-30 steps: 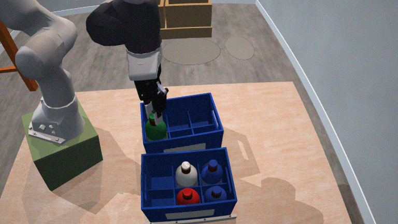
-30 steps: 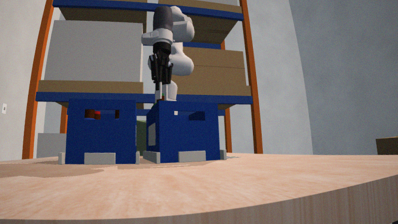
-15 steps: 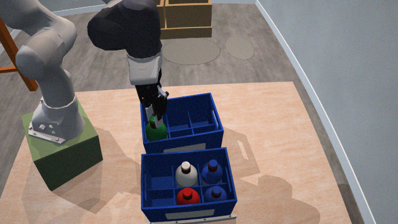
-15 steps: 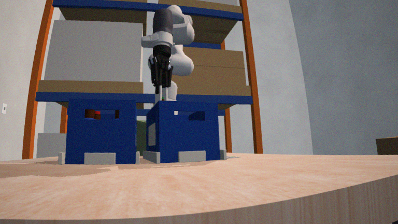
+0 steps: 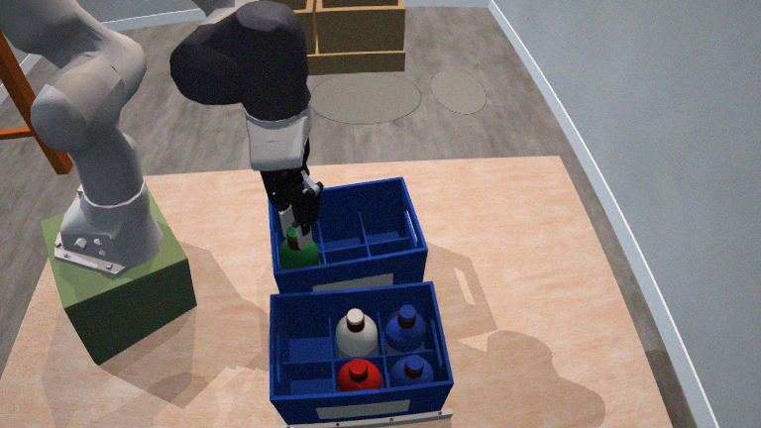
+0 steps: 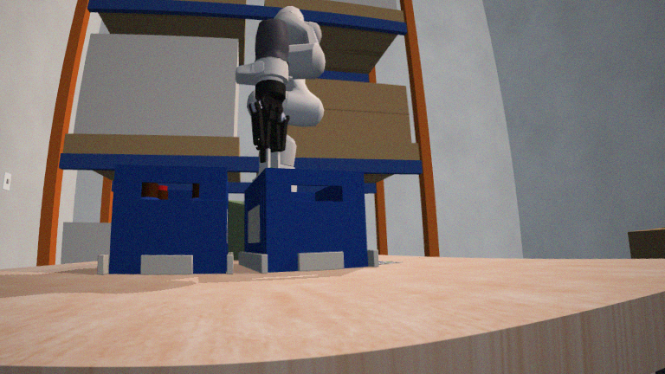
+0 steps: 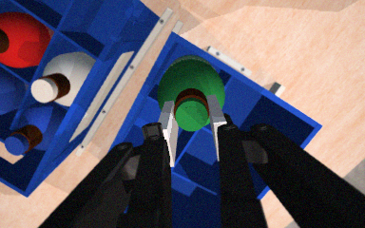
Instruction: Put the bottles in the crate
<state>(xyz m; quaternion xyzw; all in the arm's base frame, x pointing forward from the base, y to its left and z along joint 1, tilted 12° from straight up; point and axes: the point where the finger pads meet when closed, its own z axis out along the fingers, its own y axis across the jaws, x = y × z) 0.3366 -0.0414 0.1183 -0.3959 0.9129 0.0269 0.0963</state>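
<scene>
The green-labelled bottle is 80 mm below my hand. From my hand the other things lie so: red bottle 90 mm ahead, 230 mm to the right, 140 mm below; blue bottle 180 mm ahead, 130 mm to the right, 140 mm below; white bottle 90 mm ahead, 140 mm to the right, 140 mm below.
</scene>
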